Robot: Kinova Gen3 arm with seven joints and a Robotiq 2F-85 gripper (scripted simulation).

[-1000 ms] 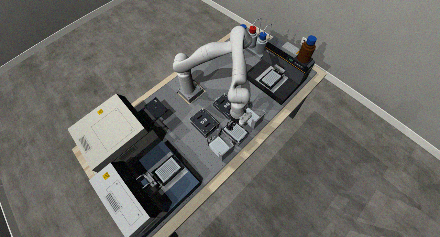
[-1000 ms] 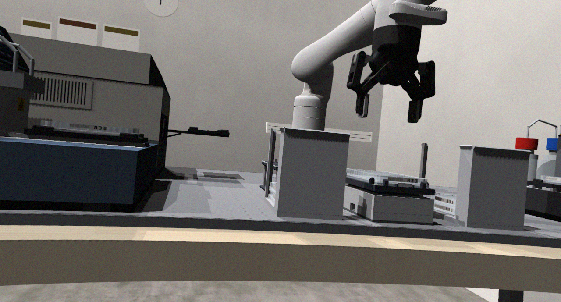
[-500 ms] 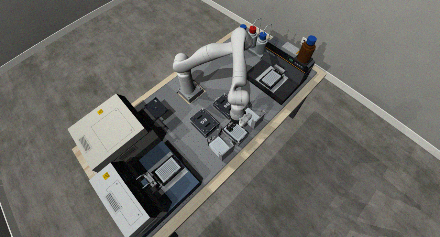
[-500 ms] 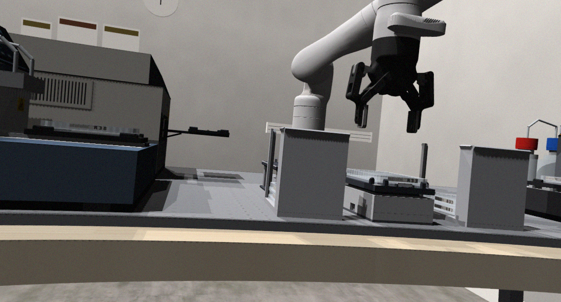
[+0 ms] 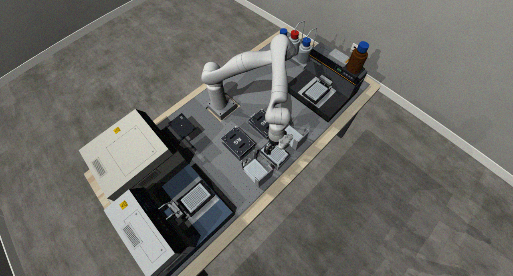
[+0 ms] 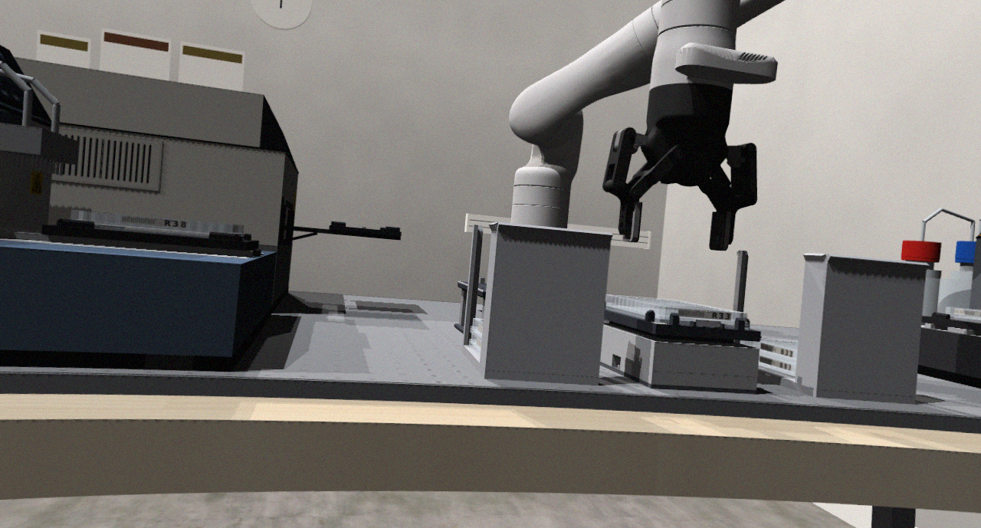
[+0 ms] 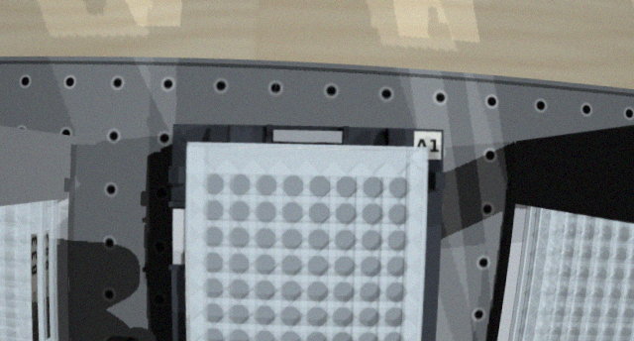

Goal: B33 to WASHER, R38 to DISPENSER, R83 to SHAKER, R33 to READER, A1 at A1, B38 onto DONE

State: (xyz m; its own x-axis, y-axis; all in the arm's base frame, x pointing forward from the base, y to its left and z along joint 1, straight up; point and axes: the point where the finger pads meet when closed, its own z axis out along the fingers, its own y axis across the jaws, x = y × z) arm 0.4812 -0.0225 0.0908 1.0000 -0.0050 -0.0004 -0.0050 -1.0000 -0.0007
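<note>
Right now the plate R33 is 7 cm below my hand. The rest, counted from my hand: RG nest: 20 cm behind, 9 cm to the right, 7 cm below; then plate B38: 14 cm to the right, 10 cm below; then plate B33: 16 cm to the left, 10 cm below.
</note>
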